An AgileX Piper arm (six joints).
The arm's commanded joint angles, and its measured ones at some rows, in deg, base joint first. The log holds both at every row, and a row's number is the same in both.
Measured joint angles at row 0:
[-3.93, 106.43, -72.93, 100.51, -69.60, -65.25]
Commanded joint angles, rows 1 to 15:
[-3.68, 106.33, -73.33, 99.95, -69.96, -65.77]
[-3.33, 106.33, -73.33, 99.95, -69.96, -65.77]
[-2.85, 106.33, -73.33, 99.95, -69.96, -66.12]
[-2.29, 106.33, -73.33, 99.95, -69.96, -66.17]
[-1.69, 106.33, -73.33, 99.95, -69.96, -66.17]
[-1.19, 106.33, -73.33, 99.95, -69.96, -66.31]
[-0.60, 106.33, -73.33, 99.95, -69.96, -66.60]
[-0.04, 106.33, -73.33, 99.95, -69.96, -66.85]
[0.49, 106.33, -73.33, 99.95, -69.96, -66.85]
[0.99, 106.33, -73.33, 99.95, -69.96, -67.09]
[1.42, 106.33, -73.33, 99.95, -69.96, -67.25]
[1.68, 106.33, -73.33, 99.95, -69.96, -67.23]
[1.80, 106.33, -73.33, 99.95, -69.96, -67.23]
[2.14, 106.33, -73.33, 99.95, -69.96, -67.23]
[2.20, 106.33, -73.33, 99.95, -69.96, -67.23]
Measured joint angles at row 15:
[1.52, 106.43, -72.93, 100.51, -69.70, -66.52]
